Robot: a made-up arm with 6 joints. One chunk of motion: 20 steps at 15 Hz.
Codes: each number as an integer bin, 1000 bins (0 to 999) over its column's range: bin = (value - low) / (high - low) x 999, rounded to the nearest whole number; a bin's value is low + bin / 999 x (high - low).
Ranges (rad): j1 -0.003..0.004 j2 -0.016..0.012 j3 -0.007..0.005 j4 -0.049..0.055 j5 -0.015..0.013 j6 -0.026..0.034
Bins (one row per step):
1: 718 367 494 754 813 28
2: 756 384 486 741 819 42
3: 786 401 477 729 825 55
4: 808 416 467 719 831 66
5: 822 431 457 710 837 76
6: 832 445 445 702 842 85
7: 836 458 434 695 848 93
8: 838 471 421 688 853 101
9: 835 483 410 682 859 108
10: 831 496 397 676 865 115
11: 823 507 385 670 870 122
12: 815 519 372 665 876 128
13: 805 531 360 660 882 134
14: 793 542 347 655 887 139
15: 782 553 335 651 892 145
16: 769 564 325 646 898 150
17: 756 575 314 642 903 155
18: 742 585 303 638 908 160
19: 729 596 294 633 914 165
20: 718 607 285 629 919 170
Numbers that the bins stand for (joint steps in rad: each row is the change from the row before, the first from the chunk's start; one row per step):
1: 0.00203 -0.00571 -0.00107 0.02949 0.00779 -0.02432
2: 0.00230 -0.00524 -0.00116 0.02814 0.00795 -0.02348
3: 0.00251 -0.00476 -0.00127 0.02689 0.00812 -0.02270
4: 0.00266 -0.00434 -0.00139 0.02585 0.00829 -0.02204
5: 0.00276 -0.00392 -0.00151 0.02491 0.00846 -0.02144
6: 0.00283 -0.00353 -0.00165 0.02408 0.00860 -0.02089
7: 0.00286 -0.00316 -0.00179 0.02335 0.00877 -0.02041
8: 0.00287 -0.00280 -0.00194 0.02262 0.00891 -0.01993
9: 0.00285 -0.00246 -0.00208 0.02200 0.00908 -0.01951
10: 0.00282 -0.00210 -0.00223 0.02137 0.00924 -0.01909
11: 0.00277 -0.00179 -0.00238 0.02075 0.00938 -0.01867
12: 0.00271 -0.00145 -0.00253 0.02023 0.00955 -0.01831
13: 0.00264 -0.00112 -0.00268 0.01971 0.00972 -0.01795
14: 0.00256 -0.00081 -0.00283 0.01919 0.00986 -0.01765
15: 0.00248 -0.00050 -0.00298 0.01877 0.01000 -0.01729
16: 0.00239 -0.00019 -0.00310 0.01825 0.01017 -0.01699
17: 0.00230 0.00012 -0.00323 0.01783 0.01031 -0.01669
18: 0.00220 0.00040 -0.00336 0.01742 0.01045 -0.01639
19: 0.00211 0.00070 -0.00347 0.01690 0.01062 -0.01609
20: 0.00203 0.00101 -0.00358 0.01648 0.01076 -0.01579

